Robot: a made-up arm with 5 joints.
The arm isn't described. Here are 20 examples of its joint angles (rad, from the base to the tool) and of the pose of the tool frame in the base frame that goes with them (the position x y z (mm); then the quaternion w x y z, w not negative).
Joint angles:
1: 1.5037 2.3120 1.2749 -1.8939 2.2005
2: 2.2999 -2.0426 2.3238 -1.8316 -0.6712
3: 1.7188 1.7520 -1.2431 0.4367 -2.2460
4: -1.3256 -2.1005 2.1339 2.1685 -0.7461
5: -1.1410 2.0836 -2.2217 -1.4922 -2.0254
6: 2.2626 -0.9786 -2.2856 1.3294 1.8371
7: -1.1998 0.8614 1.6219 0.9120 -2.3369
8: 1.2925 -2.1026 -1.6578 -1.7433 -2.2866
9: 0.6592 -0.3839 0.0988 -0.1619 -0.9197
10: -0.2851 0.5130 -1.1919 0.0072 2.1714
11: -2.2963 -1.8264 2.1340 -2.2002 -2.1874
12: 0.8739 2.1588 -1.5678 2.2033 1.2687
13: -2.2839 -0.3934 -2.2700 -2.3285 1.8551
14: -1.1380 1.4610 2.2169 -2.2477 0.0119
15: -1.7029 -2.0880 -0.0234 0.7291 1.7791
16: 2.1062 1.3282 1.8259 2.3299 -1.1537
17: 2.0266 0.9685 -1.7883 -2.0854 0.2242
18: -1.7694 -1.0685 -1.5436 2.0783 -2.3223
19: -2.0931 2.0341 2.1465 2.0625 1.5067
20: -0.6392 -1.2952 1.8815 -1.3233 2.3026
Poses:
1: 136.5 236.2 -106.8 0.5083 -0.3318 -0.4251 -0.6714
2: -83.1 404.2 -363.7 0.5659 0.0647 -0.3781 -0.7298
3: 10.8 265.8 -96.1 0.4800 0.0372 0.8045 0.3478
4: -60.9 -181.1 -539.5 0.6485 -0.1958 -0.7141 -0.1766
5: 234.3 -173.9 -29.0 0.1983 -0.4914 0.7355 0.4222
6: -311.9 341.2 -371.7 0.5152 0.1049 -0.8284 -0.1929
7: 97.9 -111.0 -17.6 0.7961 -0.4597 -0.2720 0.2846
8: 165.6 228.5 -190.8 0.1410 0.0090 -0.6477 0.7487
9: -114.8 223.0 -196.8 0.9473 -0.1857 -0.1950 -0.1736
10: 411.5 -125.4 -131.7 0.0298 -0.0608 -0.2477 0.9665
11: -199.0 -41.3 -282.6 0.5454 0.4268 -0.1862 -0.6970
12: -4.7 400.3 -149.8 0.8140 -0.5722 0.0984 0.0181
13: -122.7 -222.8 -110.0 0.1953 -0.4581 0.7196 0.4838
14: 321.9 -254.2 178.9 0.4820 0.3238 0.8141 -0.0082
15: 71.2 -128.9 5.5 0.7772 0.1178 0.6173 0.0315
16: -100.2 -22.7 158.2 0.1794 0.3444 0.6126 -0.6885
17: -144.0 280.4 -331.2 0.1979 0.4048 -0.7436 0.4940
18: 46.6 -455.3 -237.0 0.2885 -0.1431 -0.7656 0.5569
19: -38.5 -268.7 175.7 0.4639 0.1084 0.4100 0.7778
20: 302.8 69.1 -280.2 0.6997 -0.0455 0.5674 -0.4316
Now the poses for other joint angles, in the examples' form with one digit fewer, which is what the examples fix.
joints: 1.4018 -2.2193 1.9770 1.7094 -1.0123
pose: 71 125 -511 0.460 0.672 -0.404 0.417
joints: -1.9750 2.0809 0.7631 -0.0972 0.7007
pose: -48 92 -51 0.306 0.500 -0.680 -0.441
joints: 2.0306 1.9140 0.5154 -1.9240 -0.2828
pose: -81 -60 57 0.554 -0.221 0.092 0.797
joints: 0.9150 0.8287 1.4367 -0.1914 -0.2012
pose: -107 312 141 0.871 0.030 0.397 -0.288
